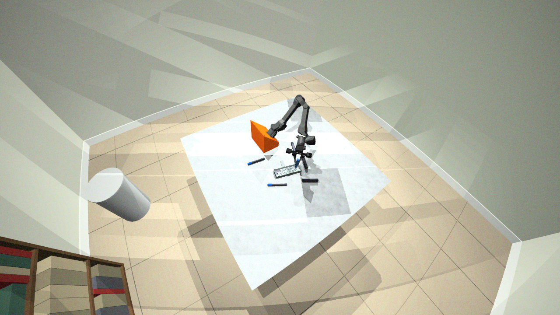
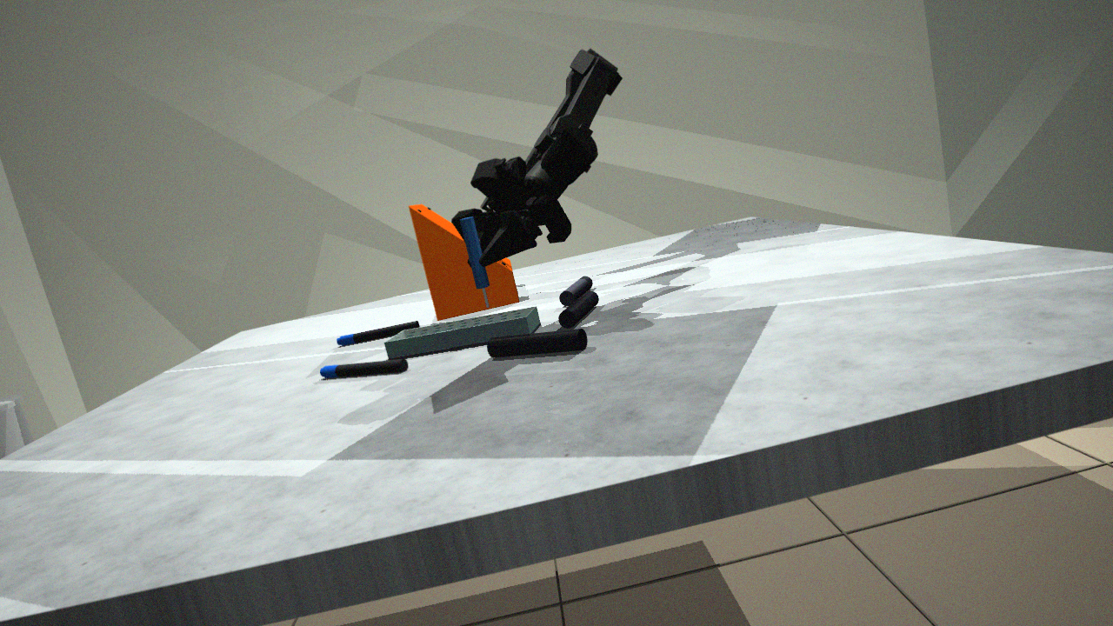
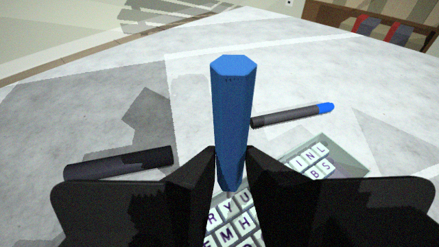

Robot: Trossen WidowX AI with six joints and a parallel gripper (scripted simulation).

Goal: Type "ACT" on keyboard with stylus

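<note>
The stylus tip lies 50 mm below my gripper tip. The rest, counted from my gripper tip: blue stylus 20 mm below.
</note>
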